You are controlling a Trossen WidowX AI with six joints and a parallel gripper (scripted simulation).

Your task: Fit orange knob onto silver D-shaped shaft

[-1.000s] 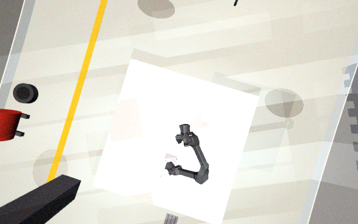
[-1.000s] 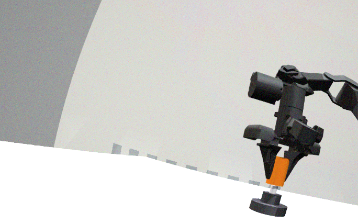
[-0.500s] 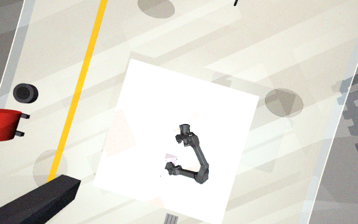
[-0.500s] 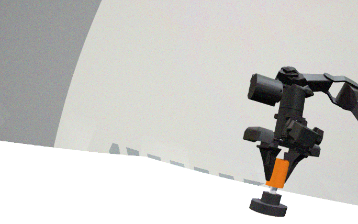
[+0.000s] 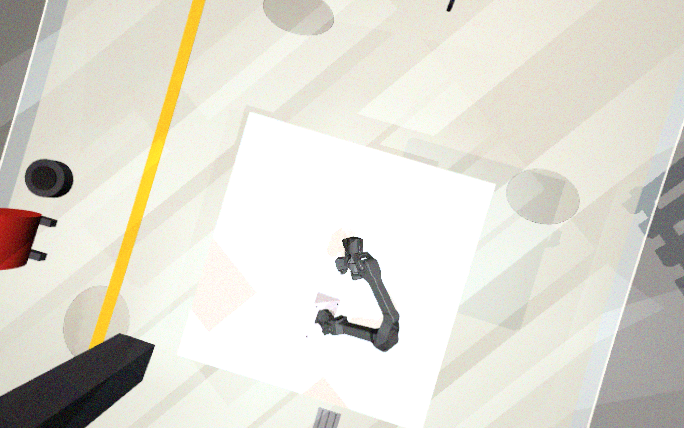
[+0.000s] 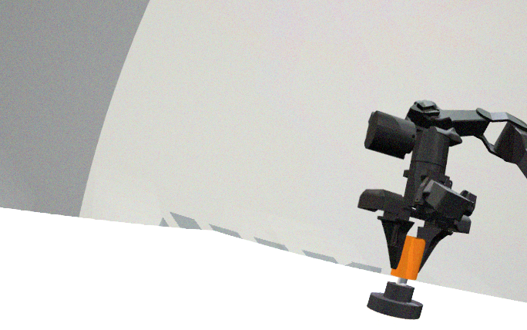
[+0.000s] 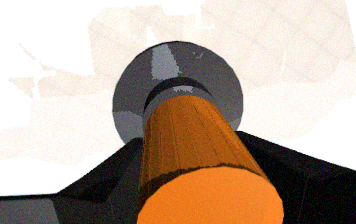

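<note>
Right now my gripper tip is 30 mm above the dark round pedestal. Also, from my gripper tip: orange knob (30 mm above).
</note>
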